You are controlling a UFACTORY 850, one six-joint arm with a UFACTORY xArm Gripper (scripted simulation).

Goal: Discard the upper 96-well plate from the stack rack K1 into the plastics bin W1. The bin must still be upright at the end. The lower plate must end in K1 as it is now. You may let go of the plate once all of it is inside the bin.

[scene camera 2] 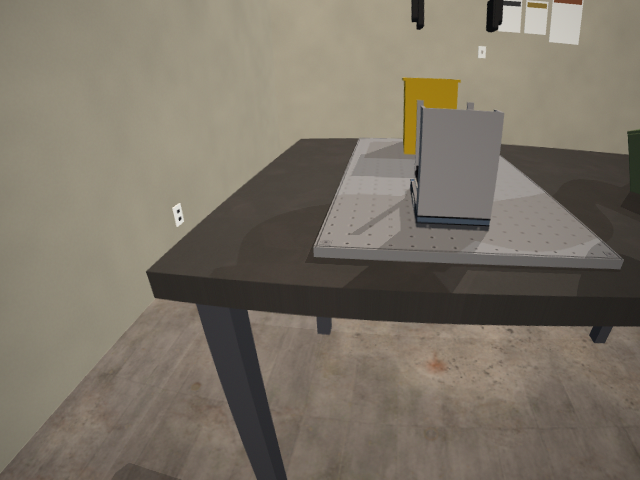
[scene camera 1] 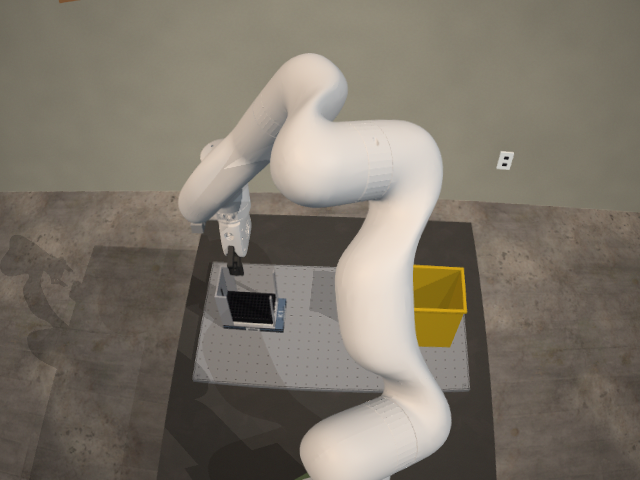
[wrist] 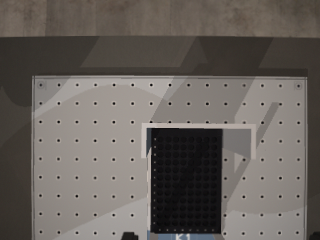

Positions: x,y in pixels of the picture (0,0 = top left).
Scene:
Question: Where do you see a yellow plastics bin W1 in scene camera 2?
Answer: At 437,93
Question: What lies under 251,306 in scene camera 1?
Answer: A black 96-well plate.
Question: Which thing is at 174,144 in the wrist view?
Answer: A black 96-well plate.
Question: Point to a yellow plastics bin W1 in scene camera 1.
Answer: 439,287

